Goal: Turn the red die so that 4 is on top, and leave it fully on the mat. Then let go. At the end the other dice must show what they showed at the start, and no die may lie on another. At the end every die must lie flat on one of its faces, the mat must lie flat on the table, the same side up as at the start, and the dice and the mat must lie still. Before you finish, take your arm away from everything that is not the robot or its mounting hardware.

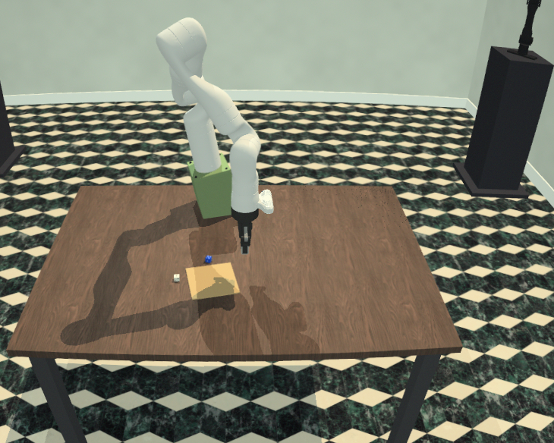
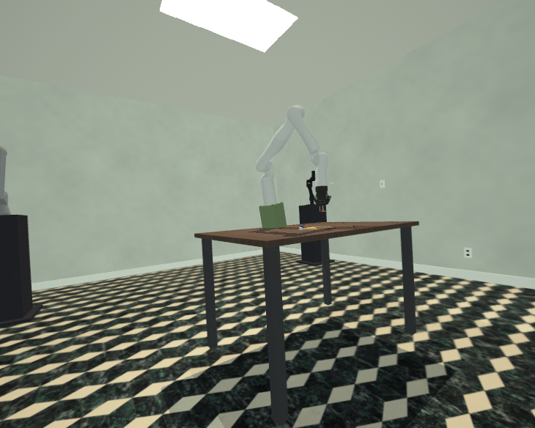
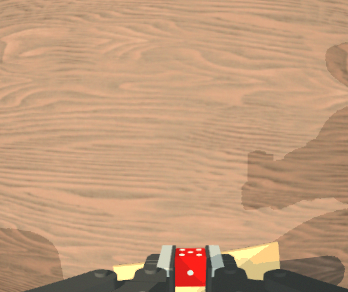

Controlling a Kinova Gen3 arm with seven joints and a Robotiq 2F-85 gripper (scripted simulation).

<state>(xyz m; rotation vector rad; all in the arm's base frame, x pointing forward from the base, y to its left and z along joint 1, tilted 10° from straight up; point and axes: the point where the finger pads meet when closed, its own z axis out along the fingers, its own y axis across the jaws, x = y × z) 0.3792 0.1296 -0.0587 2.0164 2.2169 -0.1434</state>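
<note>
My gripper is now 11 cm above the mat, 10 cm to the left of it and 2 cm short of it. The rest, counted from my hand: white die (20 cm to the right, 11 cm below, 2 cm ahead); then blue die (11 cm to the right, 11 cm below, 7 cm behind); then red die (1 cm below).
</note>
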